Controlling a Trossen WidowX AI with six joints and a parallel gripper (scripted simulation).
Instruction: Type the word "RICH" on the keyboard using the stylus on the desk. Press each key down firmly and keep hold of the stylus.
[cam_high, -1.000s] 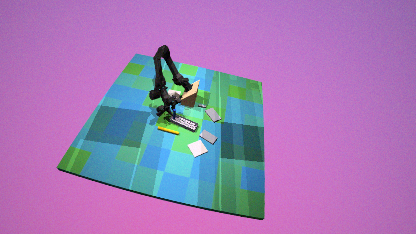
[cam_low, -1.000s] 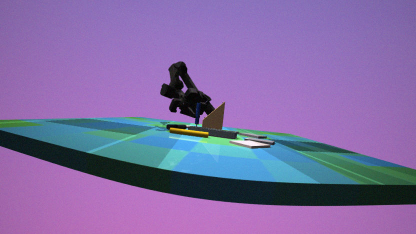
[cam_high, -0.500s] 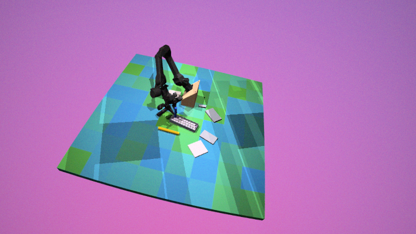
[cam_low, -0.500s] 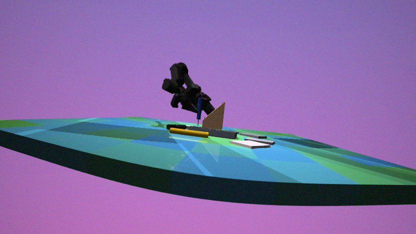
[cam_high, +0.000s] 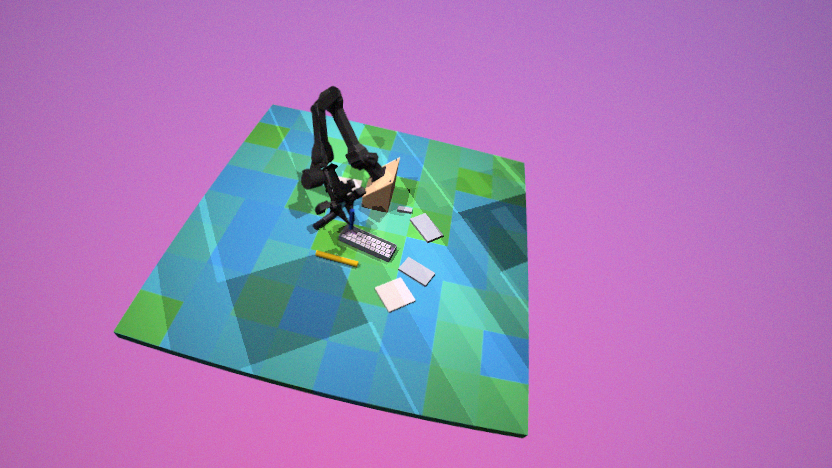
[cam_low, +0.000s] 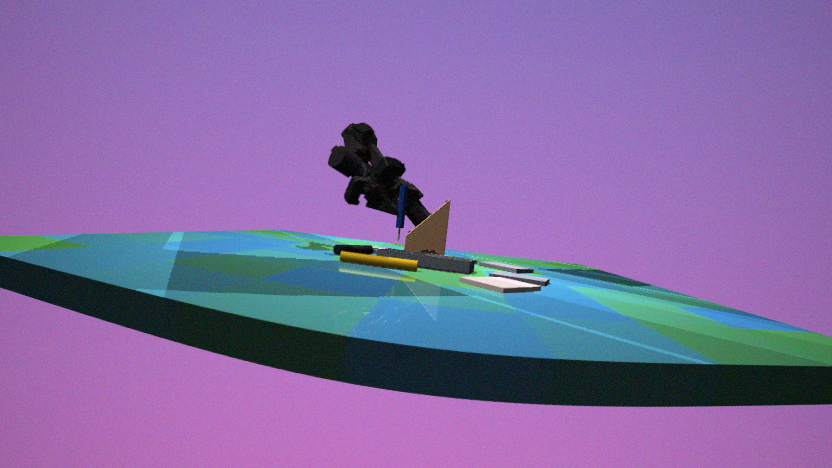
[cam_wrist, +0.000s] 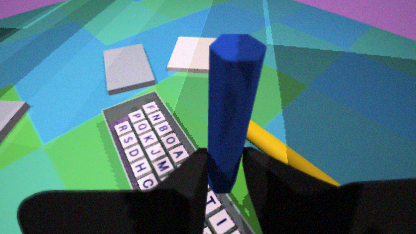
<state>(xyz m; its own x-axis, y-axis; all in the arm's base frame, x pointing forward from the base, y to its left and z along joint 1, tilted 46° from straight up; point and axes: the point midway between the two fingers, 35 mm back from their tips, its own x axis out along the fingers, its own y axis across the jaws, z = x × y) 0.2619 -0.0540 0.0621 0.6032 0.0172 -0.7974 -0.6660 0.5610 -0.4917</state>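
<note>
The yellow bar is 90 mm ahead of my gripper tip, 30 mm to the right of it and 100 mm below it. The rest, counted from my gripper tip: stylus: 20 mm below.
</note>
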